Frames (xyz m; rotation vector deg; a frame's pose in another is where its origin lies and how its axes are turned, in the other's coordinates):
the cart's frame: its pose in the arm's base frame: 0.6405 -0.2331 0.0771 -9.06 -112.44 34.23
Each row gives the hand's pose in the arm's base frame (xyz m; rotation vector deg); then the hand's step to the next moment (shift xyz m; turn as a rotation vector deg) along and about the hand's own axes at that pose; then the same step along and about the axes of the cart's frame.
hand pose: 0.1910 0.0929 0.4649 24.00 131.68 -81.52
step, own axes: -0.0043 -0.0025 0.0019 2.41 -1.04 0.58
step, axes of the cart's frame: 0.0002 -0.0046 -0.0027 0.34 -0.11 2.66
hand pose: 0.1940 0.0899 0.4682 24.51 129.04 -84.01
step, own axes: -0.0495 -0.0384 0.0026 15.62 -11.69 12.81
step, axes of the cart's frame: 0.0253 -0.0460 -0.0343 -0.68 -9.83 21.16
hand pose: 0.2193 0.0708 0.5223 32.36 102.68 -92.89
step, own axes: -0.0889 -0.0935 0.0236 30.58 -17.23 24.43
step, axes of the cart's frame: 0.0935 -0.0846 -0.0360 -5.78 -16.67 38.95
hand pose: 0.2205 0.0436 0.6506 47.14 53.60 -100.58
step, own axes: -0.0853 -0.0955 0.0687 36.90 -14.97 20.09
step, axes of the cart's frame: 0.1357 -0.0490 0.0175 -12.30 -12.55 40.99
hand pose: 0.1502 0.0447 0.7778 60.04 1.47 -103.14
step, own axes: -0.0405 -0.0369 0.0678 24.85 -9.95 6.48
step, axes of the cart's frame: 0.0802 -0.0002 0.0342 -12.76 -4.36 24.01
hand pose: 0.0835 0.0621 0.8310 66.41 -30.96 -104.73
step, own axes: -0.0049 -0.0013 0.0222 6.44 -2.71 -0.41
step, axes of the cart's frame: 0.0195 -0.0003 0.0118 -4.90 -0.66 4.95
